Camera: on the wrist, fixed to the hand. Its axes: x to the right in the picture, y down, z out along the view.
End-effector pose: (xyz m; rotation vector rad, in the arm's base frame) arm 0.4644 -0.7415 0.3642 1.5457 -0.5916 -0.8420
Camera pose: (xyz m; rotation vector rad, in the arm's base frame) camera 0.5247 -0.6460 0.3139 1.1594 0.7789 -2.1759
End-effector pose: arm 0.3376 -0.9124 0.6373 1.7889 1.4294 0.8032
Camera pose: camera 0.2144 -0.9169 0.6472 0.0999 1.6199 0.0036
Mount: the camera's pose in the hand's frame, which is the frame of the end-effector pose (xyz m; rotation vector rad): -0.0285 -0.0583 -0.1053 -0.5320 -0.3137 -1.5501
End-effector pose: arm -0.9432 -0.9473 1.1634 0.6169 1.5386 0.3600
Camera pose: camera -1.0571 -0.9954 1.1608 -0.9288 1.1414 -0.4999
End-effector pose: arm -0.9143 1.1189 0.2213 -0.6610 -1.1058 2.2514
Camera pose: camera -0.8122 1.1887 0.2172 0.3879 -1.5490 0.7121
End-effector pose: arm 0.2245 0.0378 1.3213 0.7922 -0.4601 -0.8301
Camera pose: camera 0.2471 0.0819 1.2080 0.3940 0.2322 -2.4105
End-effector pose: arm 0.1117 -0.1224 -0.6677 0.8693 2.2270 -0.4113
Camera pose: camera 0.0344 -0.1244 -0.5711 -1.2354 2.0904 -0.5018
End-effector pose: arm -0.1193 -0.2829 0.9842 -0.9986 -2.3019 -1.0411
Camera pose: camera -0.1362 -0.4036 1.0056 -0.5969 1.9604 1.4281
